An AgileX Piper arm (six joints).
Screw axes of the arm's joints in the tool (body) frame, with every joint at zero. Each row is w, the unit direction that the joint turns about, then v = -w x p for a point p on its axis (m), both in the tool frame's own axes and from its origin. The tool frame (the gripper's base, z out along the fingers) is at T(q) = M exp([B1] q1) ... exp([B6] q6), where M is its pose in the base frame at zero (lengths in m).
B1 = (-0.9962, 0, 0.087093, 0.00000, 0.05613, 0.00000)
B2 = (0, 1, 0, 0.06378, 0.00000, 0.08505)
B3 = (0, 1, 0, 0.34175, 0.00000, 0.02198)
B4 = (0, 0, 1, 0.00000, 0.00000, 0.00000)
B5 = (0, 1, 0, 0.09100, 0.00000, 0.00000)
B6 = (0, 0, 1, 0.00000, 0.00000, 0.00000)
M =
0.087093 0 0.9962 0.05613
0 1 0 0.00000
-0.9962 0 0.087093 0.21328
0 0 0 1
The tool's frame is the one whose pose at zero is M.
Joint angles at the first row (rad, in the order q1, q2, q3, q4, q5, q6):
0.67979 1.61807 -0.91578 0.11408 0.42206 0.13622
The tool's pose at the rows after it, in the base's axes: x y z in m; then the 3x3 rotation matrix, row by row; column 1 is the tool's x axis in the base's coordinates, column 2 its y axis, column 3 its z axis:
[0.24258 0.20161 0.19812], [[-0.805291 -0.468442 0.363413], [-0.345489 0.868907 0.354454], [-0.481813 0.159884 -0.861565]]
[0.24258 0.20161 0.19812], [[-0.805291 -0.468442 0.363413], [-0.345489 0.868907 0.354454], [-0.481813 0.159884 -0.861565]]
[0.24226 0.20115 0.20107], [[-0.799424 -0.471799 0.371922], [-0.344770 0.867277 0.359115], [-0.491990 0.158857 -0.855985]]
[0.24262 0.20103 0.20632], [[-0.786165 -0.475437 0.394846], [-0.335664 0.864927 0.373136], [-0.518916 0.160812 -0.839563]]
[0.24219 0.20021 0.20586], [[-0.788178 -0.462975 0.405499], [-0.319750 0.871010 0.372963], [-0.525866 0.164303 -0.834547]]
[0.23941 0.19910 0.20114], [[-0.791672 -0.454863 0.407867], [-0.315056 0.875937 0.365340], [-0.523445 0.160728 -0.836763]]
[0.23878 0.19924 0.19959], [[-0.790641 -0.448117 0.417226], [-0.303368 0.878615 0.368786], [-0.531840 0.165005 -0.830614]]
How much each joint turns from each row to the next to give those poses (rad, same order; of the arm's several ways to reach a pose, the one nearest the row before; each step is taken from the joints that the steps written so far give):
0.00002 0.00000 0.00001 -0.00001 0.00553 0.00002
0.00000 0.00000 0.00000 0.00000 0.00000 0.00000
0.00000 -0.00909 0.00001 -0.00366 -0.00214 0.00000
-0.00001 -0.01407 -0.00001 -0.00442 -0.01750 0.00196
0.00097 -0.00354 0.00843 -0.01546 -0.01511 0.02848
0.00597 0.00000 0.02068 -0.02515 -0.01784 0.03381
0.00309 -0.00001 0.00976 -0.01067 -0.02129 0.02076

